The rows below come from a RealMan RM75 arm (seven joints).
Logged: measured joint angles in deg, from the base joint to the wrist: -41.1, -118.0, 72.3, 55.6, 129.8, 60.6, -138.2; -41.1, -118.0, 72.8, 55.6, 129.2, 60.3, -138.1; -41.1, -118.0, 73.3, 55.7, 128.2, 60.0, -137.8; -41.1, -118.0, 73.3, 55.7, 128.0, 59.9, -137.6; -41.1, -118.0, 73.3, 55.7, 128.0, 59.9, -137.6; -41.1, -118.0, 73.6, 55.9, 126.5, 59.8, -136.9; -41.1, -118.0, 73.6, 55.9, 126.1, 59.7, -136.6; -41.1, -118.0, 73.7, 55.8, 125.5, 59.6, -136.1; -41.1, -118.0, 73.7, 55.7, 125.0, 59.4, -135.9; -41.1, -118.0, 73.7, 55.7, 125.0, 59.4, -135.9; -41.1, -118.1, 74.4, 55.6, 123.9, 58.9, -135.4; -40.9, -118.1, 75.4, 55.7, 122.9, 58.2, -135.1; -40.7, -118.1, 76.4, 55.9, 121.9, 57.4, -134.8; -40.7, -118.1, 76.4, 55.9, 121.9, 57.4, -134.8; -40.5, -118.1, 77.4, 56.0, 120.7, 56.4, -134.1; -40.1, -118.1, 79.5, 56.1, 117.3, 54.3, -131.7; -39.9, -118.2, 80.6, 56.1, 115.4, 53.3, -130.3; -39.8, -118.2, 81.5, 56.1, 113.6, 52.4, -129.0
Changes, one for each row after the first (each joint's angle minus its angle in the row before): 0.0, 0.0, 0.5, 0.0, -0.6, -0.3, 0.1; 0.0, 0.0, 0.5, 0.1, -1.0, -0.3, 0.3; 0.0, 0.0, 0.0, 0.0, -0.2, -0.1, 0.2; 0.0, 0.0, 0.0, 0.0, 0.0, 0.0, 0.0; 0.0, 0.0, 0.3, 0.2, -1.5, -0.1, 0.7; 0.0, 0.0, 0.0, 0.0, -0.4, -0.1, 0.3; 0.0, 0.0, 0.1, -0.1, -0.6, -0.1, 0.5; 0.0, 0.0, 0.0, -0.1, -0.5, -0.2, 0.2; 0.0, 0.0, 0.0, 0.0, 0.0, 0.0, 0.0; 0.0, -0.1, 0.7, -0.1, -1.1, -0.5, 0.5; 0.2, 0.0, 1.0, 0.1, -1.0, -0.7, 0.3; 0.2, 0.0, 1.0, 0.2, -1.0, -0.8, 0.3; 0.0, 0.0, 0.0, 0.0, 0.0, 0.0, 0.0; 0.2, 0.0, 1.0, 0.1, -1.2, -1.0, 0.7; 0.4, 0.0, 2.1, 0.1, -3.4, -2.1, 2.4; 0.2, -0.1, 1.1, 0.0, -1.9, -1.0, 1.4; 0.1, 0.0, 0.9, 0.0, -1.8, -0.9, 1.3
